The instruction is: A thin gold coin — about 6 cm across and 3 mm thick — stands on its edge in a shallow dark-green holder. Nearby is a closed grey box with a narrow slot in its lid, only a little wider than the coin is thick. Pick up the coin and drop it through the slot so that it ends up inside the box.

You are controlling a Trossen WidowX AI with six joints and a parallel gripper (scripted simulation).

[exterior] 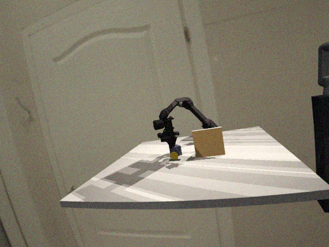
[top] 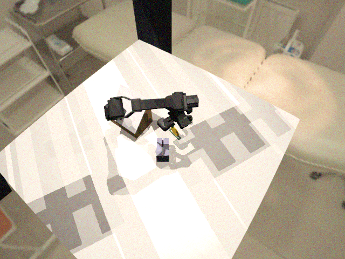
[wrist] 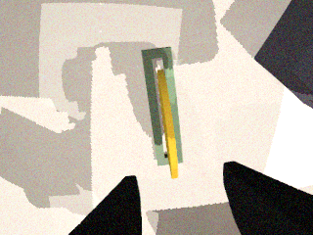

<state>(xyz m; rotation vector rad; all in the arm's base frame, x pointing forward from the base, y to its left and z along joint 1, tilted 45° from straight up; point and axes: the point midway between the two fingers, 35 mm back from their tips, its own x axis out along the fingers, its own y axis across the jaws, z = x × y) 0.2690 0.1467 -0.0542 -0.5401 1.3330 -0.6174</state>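
Right now the gold coin is 6 cm below my gripper tip.
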